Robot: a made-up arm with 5 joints.
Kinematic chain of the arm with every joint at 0, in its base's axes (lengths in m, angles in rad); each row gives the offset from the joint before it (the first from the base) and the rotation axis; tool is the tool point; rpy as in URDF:
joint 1: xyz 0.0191 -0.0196 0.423 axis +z
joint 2: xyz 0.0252 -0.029 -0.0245 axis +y
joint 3: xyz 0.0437 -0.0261 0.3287 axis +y
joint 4: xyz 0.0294 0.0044 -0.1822 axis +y
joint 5: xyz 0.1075 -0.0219 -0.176 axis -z
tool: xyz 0.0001 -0.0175 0.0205 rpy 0 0 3.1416
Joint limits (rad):
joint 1: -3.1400..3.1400
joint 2: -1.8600..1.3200
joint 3: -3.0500..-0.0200
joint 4: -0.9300..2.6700
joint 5: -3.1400..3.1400
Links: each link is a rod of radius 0.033 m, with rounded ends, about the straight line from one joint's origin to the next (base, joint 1, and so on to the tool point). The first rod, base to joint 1, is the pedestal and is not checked.
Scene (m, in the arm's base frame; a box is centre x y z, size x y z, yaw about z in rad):
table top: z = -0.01
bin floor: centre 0.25 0.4 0 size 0.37 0.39 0.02 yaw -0.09
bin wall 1: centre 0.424 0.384 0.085 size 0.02 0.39 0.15 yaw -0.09
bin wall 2: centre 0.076 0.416 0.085 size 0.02 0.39 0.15 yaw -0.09
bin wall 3: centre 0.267 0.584 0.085 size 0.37 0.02 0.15 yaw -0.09
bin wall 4: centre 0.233 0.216 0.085 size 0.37 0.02 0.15 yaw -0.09
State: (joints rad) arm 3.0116 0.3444 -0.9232 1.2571 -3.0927
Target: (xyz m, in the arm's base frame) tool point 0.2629 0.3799 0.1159
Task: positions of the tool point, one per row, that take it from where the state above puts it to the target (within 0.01 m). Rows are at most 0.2 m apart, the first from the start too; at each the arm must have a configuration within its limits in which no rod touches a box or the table.
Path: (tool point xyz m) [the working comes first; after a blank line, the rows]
Joints at the target: 1.1412 1.2297 -1.5553 0.7875 -3.0031
Straight joint move there: touches bin wall 2.

1: -0.2656 0.1602 0.4285
2: -0.2286 0.2461 0.5056
3: -0.1520 0.3064 0.5939
4: -0.1047 0.3916 0.5223
5: -0.0243 0.4523 0.4338
6: 0.0764 0.4740 0.3327
7: 0.1790 0.4495 0.2247
8: 0.2629 0.3799 0.1159

